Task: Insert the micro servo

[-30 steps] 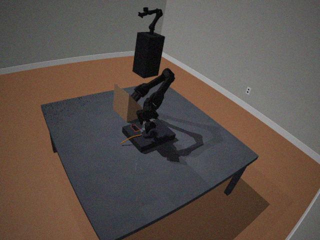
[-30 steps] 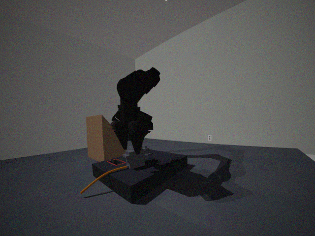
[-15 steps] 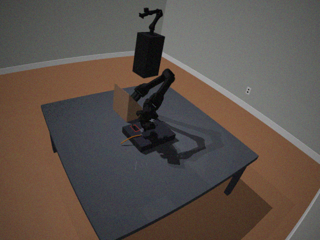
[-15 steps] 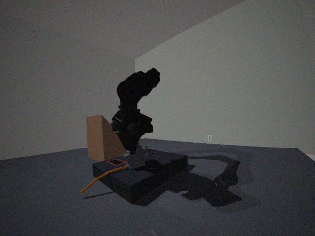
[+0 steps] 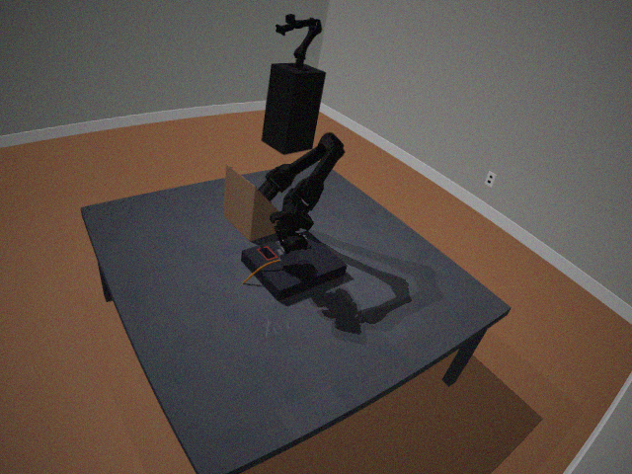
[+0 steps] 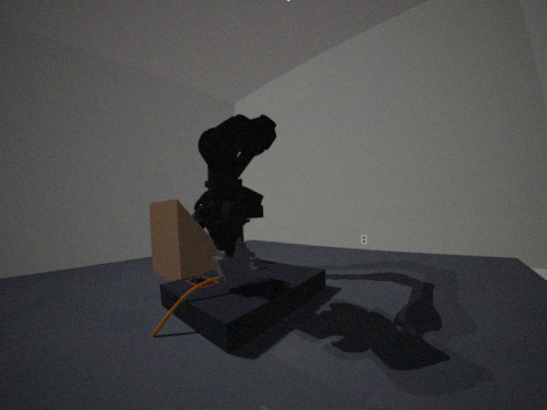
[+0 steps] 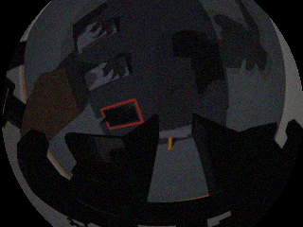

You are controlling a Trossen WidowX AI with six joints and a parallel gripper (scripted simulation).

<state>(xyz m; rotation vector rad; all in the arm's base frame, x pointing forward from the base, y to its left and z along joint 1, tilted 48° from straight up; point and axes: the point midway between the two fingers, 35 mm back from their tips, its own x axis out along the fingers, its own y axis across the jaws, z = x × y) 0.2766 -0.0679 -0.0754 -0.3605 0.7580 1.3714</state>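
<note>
My gripper tip is 3 cm short of the dark deck, 7 cm to the right of it and 9 cm above it.
</note>
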